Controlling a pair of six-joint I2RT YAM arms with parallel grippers.
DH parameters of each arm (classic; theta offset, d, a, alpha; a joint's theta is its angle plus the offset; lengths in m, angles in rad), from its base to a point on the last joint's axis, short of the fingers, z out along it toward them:
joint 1: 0 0.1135 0.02 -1.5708
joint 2: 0 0 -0.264 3.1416
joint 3: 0.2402 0 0.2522 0
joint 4: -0.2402 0 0.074 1.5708
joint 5: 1.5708 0 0 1.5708
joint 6: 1.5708 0.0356 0 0
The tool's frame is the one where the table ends.
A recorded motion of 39 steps. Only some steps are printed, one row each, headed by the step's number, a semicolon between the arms.
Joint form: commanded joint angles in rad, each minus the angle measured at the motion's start. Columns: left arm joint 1, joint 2, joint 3, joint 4, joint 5, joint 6; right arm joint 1, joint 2, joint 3, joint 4, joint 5, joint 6.
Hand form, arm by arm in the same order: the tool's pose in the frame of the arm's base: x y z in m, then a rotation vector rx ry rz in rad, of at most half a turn. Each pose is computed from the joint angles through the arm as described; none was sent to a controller.
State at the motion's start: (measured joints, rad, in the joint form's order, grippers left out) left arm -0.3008 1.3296 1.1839 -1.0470 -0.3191 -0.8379; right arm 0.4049 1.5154 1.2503 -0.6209 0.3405 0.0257
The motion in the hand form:
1: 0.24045 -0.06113 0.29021 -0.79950 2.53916 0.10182; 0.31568 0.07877 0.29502 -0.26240 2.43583 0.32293
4: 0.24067 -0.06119 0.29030 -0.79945 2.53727 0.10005; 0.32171 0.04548 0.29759 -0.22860 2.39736 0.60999
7: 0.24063 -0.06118 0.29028 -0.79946 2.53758 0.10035; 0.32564 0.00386 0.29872 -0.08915 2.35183 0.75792
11: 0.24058 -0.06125 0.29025 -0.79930 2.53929 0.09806; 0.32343 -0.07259 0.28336 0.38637 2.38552 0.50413
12: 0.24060 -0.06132 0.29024 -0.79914 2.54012 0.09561; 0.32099 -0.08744 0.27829 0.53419 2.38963 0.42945
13: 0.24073 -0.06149 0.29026 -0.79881 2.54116 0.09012; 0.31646 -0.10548 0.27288 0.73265 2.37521 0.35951
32: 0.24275 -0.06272 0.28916 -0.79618 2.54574 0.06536; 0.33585 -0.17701 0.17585 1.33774 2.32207 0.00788
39: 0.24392 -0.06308 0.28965 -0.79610 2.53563 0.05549; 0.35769 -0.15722 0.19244 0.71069 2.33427 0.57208
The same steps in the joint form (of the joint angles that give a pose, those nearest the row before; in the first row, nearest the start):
1: 0.0061 0.0042 -0.0080 -0.0008 -0.0053 -0.0065; -0.1774 -0.0111 0.0191 -0.0111 -0.4967 0.0446
4: 0.0061 0.0042 -0.0080 0.0015 -0.0053 -0.0065; -0.3113 -0.0096 0.0191 0.0000 -0.7820 0.0446
7: 0.0061 0.0042 -0.0080 0.0012 -0.0053 -0.0065; -0.4555 -0.0027 0.0191 0.0145 -0.9480 0.0832
11: 0.0061 0.0042 -0.0080 0.0007 -0.0031 -0.0065; -0.6706 0.0271 0.0076 0.0122 -0.7721 0.1839
12: 0.0061 0.0042 -0.0080 0.0011 -0.0011 -0.0065; -0.7088 0.0362 0.0042 0.0065 -0.7027 0.2354
13: 0.0061 0.0042 -0.0080 0.0027 0.0027 -0.0065; -0.7572 0.0465 0.0015 -0.0042 -0.6313 0.3166
32: 0.0061 0.0095 -0.0088 0.0160 0.0198 -0.0057; -0.8889 0.3479 -0.0019 0.1267 -0.3288 0.5329
39: 0.0061 0.0095 -0.0088 0.0282 0.0202 -0.0061; -0.8636 0.3376 0.0019 0.2686 -0.8522 0.2731

